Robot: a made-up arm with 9 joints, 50 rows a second.
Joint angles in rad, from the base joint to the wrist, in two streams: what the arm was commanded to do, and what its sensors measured. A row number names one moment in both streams.
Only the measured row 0 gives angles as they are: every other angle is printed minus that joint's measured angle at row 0.
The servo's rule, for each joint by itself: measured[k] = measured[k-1] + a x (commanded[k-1-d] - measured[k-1]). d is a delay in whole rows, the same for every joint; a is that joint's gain. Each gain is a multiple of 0.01, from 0.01 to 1. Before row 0 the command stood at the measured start. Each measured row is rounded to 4 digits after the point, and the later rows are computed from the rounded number. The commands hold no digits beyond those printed.
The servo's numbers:
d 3
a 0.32 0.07 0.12 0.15 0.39 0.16 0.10 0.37 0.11
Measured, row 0: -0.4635 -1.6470 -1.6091 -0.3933 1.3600 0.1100 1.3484 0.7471 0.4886
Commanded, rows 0 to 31: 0.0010 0.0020 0.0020 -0.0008 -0.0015 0.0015 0.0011 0.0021 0.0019; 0.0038 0.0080 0.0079 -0.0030 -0.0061 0.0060 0.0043 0.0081 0.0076; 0.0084 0.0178 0.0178 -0.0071 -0.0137 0.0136 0.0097 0.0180 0.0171; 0.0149 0.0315 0.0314 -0.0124 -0.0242 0.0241 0.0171 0.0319 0.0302; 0.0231 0.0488 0.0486 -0.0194 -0.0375 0.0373 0.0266 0.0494 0.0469; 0.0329 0.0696 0.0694 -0.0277 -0.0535 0.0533 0.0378 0.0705 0.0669; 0.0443 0.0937 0.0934 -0.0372 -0.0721 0.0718 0.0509 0.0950 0.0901; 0.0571 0.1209 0.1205 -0.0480 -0.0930 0.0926 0.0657 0.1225 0.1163; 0.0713 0.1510 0.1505 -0.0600 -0.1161 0.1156 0.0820 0.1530 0.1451; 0.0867 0.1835 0.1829 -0.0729 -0.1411 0.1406 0.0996 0.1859 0.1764; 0.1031 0.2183 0.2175 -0.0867 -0.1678 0.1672 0.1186 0.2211 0.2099; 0.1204 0.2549 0.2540 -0.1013 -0.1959 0.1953 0.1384 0.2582 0.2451; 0.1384 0.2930 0.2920 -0.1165 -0.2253 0.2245 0.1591 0.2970 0.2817; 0.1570 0.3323 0.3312 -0.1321 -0.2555 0.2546 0.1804 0.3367 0.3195; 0.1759 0.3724 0.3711 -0.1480 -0.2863 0.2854 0.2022 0.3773 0.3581; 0.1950 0.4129 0.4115 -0.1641 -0.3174 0.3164 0.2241 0.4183 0.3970; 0.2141 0.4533 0.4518 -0.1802 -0.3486 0.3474 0.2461 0.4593 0.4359; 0.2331 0.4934 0.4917 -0.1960 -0.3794 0.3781 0.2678 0.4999 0.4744; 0.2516 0.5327 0.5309 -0.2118 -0.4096 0.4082 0.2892 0.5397 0.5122; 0.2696 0.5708 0.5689 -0.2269 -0.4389 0.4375 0.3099 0.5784 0.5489; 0.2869 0.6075 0.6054 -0.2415 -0.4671 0.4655 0.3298 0.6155 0.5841; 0.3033 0.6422 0.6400 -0.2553 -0.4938 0.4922 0.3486 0.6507 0.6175; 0.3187 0.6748 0.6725 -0.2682 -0.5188 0.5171 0.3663 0.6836 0.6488; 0.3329 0.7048 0.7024 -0.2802 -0.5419 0.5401 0.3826 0.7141 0.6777; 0.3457 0.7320 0.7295 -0.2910 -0.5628 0.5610 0.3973 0.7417 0.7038; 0.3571 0.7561 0.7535 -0.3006 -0.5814 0.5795 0.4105 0.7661 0.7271; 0.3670 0.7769 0.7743 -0.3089 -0.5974 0.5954 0.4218 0.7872 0.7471; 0.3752 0.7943 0.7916 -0.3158 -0.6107 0.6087 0.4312 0.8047 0.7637; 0.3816 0.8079 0.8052 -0.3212 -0.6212 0.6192 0.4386 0.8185 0.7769; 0.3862 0.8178 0.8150 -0.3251 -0.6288 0.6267 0.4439 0.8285 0.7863; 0.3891 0.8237 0.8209 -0.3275 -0.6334 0.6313 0.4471 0.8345 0.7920; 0.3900 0.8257 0.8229 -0.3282 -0.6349 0.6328 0.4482 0.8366 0.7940
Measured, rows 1 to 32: 0.0000 0.0000 0.0000 0.0000 0.0000 0.0000 0.0000 0.0000 0.0000; 0.0000 0.0000 0.0000 0.0000 0.0000 0.0000 0.0000 0.0000 0.0000; 0.0000 0.0000 0.0000 0.0000 0.0000 0.0000 0.0000 0.0000 0.0000; 0.0003 0.0001 0.0002 -0.0001 -0.0006 0.0002 0.0001 0.0008 0.0002; 0.0014 0.0007 0.0011 -0.0005 -0.0027 0.0011 0.0005 0.0035 0.0010; 0.0036 0.0019 0.0031 -0.0015 -0.0070 0.0031 0.0014 0.0089 0.0028; 0.0072 0.0040 0.0065 -0.0031 -0.0137 0.0065 0.0030 0.0174 0.0058; 0.0123 0.0071 0.0116 -0.0055 -0.0230 0.0114 0.0054 0.0292 0.0103; 0.0189 0.0115 0.0185 -0.0088 -0.0349 0.0181 0.0086 0.0445 0.0165; 0.0270 0.0173 0.0275 -0.0131 -0.0494 0.0267 0.0128 0.0632 0.0246; 0.0366 0.0246 0.0387 -0.0183 -0.0664 0.0372 0.0181 0.0851 0.0347; 0.0477 0.0334 0.0521 -0.0246 -0.0858 0.0497 0.0245 0.1102 0.0468; 0.0602 0.0439 0.0678 -0.0318 -0.1074 0.0642 0.0320 0.1382 0.0611; 0.0739 0.0561 0.0858 -0.0400 -0.1310 0.0807 0.0407 0.1689 0.0775; 0.0888 0.0700 0.1060 -0.0492 -0.1563 0.0990 0.0505 0.2019 0.0959; 0.1047 0.0856 0.1283 -0.0593 -0.1832 0.1191 0.0614 0.2371 0.1163; 0.1214 0.1029 0.1526 -0.0702 -0.2114 0.1408 0.0733 0.2740 0.1387; 0.1388 0.1218 0.1788 -0.0819 -0.2406 0.1639 0.0862 0.3122 0.1628; 0.1568 0.1422 0.2067 -0.0942 -0.2706 0.1883 0.1000 0.3515 0.1886; 0.1751 0.1640 0.2361 -0.1071 -0.3010 0.2138 0.1146 0.3914 0.2158; 0.1937 0.1871 0.2668 -0.1204 -0.3316 0.2401 0.1299 0.4315 0.2442; 0.2122 0.2113 0.2985 -0.1341 -0.3620 0.2670 0.1458 0.4715 0.2737; 0.2306 0.2365 0.3309 -0.1480 -0.3920 0.2943 0.1622 0.5111 0.3040; 0.2486 0.2625 0.3638 -0.1620 -0.4213 0.3217 0.1790 0.5497 0.3348; 0.2661 0.2891 0.3969 -0.1760 -0.4496 0.3490 0.1960 0.5871 0.3659; 0.2829 0.3161 0.4300 -0.1898 -0.4766 0.3759 0.2130 0.6228 0.3970; 0.2989 0.3433 0.4627 -0.2034 -0.5021 0.4022 0.2300 0.6566 0.4279; 0.3139 0.3705 0.4947 -0.2165 -0.5258 0.4276 0.2467 0.6881 0.4582; 0.3277 0.3975 0.5258 -0.2291 -0.5475 0.4519 0.2631 0.7170 0.4878; 0.3403 0.4241 0.5556 -0.2411 -0.5670 0.4749 0.2790 0.7430 0.5163; 0.3515 0.4500 0.5839 -0.2523 -0.5840 0.4963 0.2942 0.7658 0.5435; 0.3611 0.4751 0.6105 -0.2626 -0.5985 0.5160 0.3086 0.7853 0.5692
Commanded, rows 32 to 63: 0.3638 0.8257 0.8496 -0.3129 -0.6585 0.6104 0.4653 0.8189 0.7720; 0.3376 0.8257 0.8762 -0.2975 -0.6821 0.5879 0.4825 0.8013 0.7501; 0.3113 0.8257 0.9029 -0.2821 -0.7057 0.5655 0.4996 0.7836 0.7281; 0.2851 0.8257 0.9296 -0.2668 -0.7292 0.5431 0.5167 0.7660 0.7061; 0.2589 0.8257 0.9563 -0.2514 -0.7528 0.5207 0.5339 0.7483 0.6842; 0.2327 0.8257 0.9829 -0.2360 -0.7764 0.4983 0.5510 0.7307 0.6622; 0.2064 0.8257 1.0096 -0.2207 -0.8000 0.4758 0.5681 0.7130 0.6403; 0.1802 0.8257 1.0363 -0.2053 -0.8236 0.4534 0.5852 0.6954 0.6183; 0.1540 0.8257 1.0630 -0.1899 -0.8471 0.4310 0.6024 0.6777 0.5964; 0.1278 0.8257 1.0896 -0.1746 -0.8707 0.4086 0.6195 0.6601 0.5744; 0.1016 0.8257 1.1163 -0.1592 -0.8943 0.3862 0.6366 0.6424 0.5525; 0.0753 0.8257 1.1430 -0.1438 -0.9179 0.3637 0.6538 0.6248 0.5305; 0.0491 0.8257 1.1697 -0.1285 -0.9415 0.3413 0.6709 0.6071 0.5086; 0.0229 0.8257 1.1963 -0.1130 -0.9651 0.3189 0.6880 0.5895 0.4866; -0.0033 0.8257 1.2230 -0.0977 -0.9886 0.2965 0.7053 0.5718 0.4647; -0.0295 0.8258 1.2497 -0.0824 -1.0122 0.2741 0.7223 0.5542 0.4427; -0.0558 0.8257 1.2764 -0.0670 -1.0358 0.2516 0.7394 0.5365 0.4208; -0.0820 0.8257 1.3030 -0.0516 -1.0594 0.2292 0.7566 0.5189 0.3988; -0.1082 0.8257 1.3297 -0.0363 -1.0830 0.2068 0.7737 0.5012 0.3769; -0.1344 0.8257 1.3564 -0.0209 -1.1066 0.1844 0.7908 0.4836 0.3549; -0.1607 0.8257 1.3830 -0.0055 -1.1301 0.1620 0.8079 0.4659 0.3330; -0.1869 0.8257 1.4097 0.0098 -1.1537 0.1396 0.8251 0.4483 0.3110; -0.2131 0.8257 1.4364 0.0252 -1.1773 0.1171 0.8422 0.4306 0.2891; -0.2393 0.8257 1.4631 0.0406 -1.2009 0.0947 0.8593 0.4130 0.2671; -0.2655 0.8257 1.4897 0.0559 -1.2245 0.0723 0.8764 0.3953 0.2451; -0.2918 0.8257 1.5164 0.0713 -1.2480 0.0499 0.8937 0.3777 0.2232; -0.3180 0.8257 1.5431 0.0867 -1.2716 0.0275 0.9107 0.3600 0.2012; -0.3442 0.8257 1.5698 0.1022 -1.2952 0.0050 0.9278 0.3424 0.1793; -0.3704 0.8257 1.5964 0.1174 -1.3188 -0.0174 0.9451 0.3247 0.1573; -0.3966 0.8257 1.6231 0.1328 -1.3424 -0.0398 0.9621 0.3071 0.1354; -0.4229 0.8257 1.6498 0.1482 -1.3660 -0.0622 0.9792 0.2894 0.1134; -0.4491 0.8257 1.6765 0.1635 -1.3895 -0.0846 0.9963 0.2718 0.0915
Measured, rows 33 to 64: 0.3691 0.4991 0.6350 -0.2720 -0.6103 0.5337 0.3221 0.8013 0.5931; 0.3755 0.5218 0.6573 -0.2803 -0.6193 0.5493 0.3346 0.8136 0.6150; 0.3801 0.5431 0.6772 -0.2875 -0.6254 0.5627 0.3460 0.8221 0.6347; 0.3749 0.5629 0.6979 -0.2913 -0.6383 0.5703 0.3579 0.8209 0.6498; 0.3630 0.5813 0.7193 -0.2922 -0.6554 0.5731 0.3704 0.8136 0.6608; 0.3465 0.5984 0.7413 -0.2907 -0.6750 0.5719 0.3833 0.8025 0.6682; 0.3269 0.6143 0.7639 -0.2871 -0.6961 0.5673 0.3966 0.7890 0.6724; 0.3051 0.6291 0.7870 -0.2817 -0.7182 0.5598 0.4103 0.7739 0.6737; 0.2819 0.6429 0.8105 -0.2748 -0.7409 0.5500 0.4244 0.7579 0.6724; 0.2577 0.6557 0.8344 -0.2667 -0.7639 0.5381 0.4388 0.7413 0.6689; 0.2329 0.6676 0.8586 -0.2575 -0.7872 0.5245 0.4534 0.7243 0.6633; 0.2077 0.6787 0.8831 -0.2474 -0.8106 0.5095 0.4683 0.7071 0.6559; 0.1821 0.6890 0.9079 -0.2365 -0.8340 0.4934 0.4834 0.6897 0.6469; 0.1563 0.6986 0.9329 -0.2249 -0.8575 0.4762 0.4987 0.6722 0.6365; 0.1304 0.7075 0.9581 -0.2127 -0.8811 0.4582 0.5142 0.6547 0.6248; 0.1044 0.7158 0.9835 -0.2001 -0.9047 0.4395 0.5299 0.6371 0.6120; 0.0783 0.7235 1.0090 -0.1870 -0.9283 0.4202 0.5457 0.6195 0.5982; 0.0522 0.7307 1.0347 -0.1736 -0.9518 0.4004 0.5617 0.6019 0.5835; 0.0261 0.7374 1.0605 -0.1599 -0.9754 0.3802 0.5778 0.5843 0.5680; -0.0001 0.7436 1.0864 -0.1460 -0.9990 0.3596 0.5940 0.5666 0.5518; -0.0263 0.7493 1.1124 -0.1318 -1.0226 0.3387 0.6103 0.5490 0.5350; -0.0525 0.7546 1.1385 -0.1175 -1.0462 0.3176 0.6266 0.5313 0.5176; -0.0787 0.7596 1.1646 -0.1030 -1.0698 0.2963 0.6430 0.5137 0.4997; -0.1049 0.7642 1.1908 -0.0884 -1.0933 0.2748 0.6595 0.4960 0.4814; -0.1311 0.7685 1.2171 -0.0737 -1.1169 0.2532 0.6761 0.4784 0.4627; -0.1573 0.7725 1.2434 -0.0589 -1.1405 0.2314 0.6927 0.4607 0.4436; -0.1835 0.7762 1.2698 -0.0440 -1.1641 0.2095 0.7094 0.4431 0.4242; -0.2097 0.7797 1.2962 -0.0290 -1.1877 0.1875 0.7261 0.4254 0.4045; -0.2360 0.7829 1.3226 -0.0140 -1.2112 0.1655 0.7429 0.4078 0.3846; -0.2622 0.7859 1.3491 0.0011 -1.2348 0.1434 0.7597 0.3901 0.3644; -0.2884 0.7887 1.3756 0.0163 -1.2584 0.1213 0.7765 0.3725 0.3440; -0.3146 0.7913 1.4021 0.0315 -1.2820 0.0991 0.7934 0.3548 0.3235
